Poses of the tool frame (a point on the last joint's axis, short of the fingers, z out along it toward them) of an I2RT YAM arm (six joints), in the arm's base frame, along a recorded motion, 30 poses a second.
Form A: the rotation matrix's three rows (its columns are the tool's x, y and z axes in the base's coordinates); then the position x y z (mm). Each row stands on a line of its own.
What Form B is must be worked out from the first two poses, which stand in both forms.
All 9 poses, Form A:
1:
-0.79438 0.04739 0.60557
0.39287 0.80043 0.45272
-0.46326 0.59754 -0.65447
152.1 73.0 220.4
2:
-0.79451 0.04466 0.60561
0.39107 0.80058 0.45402
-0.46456 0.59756 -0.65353
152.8 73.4 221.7
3:
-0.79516 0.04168 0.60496
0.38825 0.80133 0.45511
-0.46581 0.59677 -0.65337
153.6 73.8 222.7
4:
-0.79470 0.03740 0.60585
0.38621 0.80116 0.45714
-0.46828 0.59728 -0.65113
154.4 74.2 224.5
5:
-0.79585 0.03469 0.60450
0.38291 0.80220 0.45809
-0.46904 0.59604 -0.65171
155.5 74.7 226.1
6:
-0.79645 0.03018 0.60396
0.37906 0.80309 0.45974
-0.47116 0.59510 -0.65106
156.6 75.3 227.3
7:
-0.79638 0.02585 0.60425
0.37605 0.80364 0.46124
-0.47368 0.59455 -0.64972
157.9 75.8 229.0
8:
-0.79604 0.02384 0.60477
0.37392 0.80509 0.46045
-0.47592 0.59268 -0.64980
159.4 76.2 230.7
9:
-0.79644 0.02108 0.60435
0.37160 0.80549 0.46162
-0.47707 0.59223 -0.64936
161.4 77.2 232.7
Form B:
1: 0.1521 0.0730 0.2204 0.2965 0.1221 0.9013 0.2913
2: 0.1528 0.0734 0.2217 0.2969 0.1209 0.9012 0.2917
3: 0.1536 0.0738 0.2227 0.2970 0.1192 0.9014 0.2917
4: 0.1544 0.0742 0.2245 0.2980 0.1175 0.9010 0.2926
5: 0.1555 0.0747 0.2261 0.2978 0.1158 0.9014 0.2924
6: 0.1566 0.0753 0.2273 0.2982 0.1135 0.9015 0.2925
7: 0.1579 0.0758 0.2290 0.2990 0.1115 0.9014 0.2928
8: 0.1594 0.0762 0.2307 0.2997 0.1103 0.9015 0.2920
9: 0.1614 0.0772 0.2327 0.2999 0.1089 0.9016 0.2922
